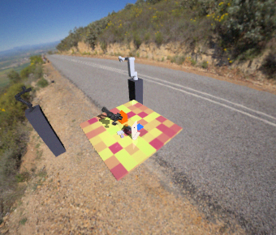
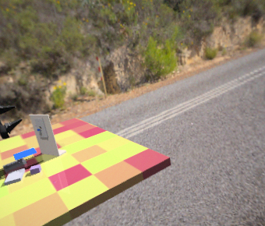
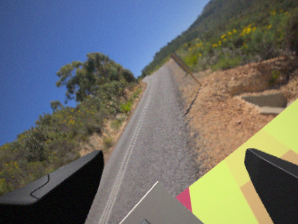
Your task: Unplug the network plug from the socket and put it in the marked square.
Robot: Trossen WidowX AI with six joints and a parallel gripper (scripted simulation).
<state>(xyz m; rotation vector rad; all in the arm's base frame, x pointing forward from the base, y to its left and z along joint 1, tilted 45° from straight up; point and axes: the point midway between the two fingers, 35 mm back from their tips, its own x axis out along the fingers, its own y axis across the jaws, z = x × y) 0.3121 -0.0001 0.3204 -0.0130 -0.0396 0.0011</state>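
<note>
Now: the network plug 16 cm to the left of my gripper tip, 14 cm below it and 10 cm ahead of it. From my gripper tip the other things lie so: blue marked square (35 cm to the left, 31 cm below); then purple block (30 cm below, 1 cm to the left); then grey upright panel (20 cm below, 17 cm to the left, 12 cm ahead).
</note>
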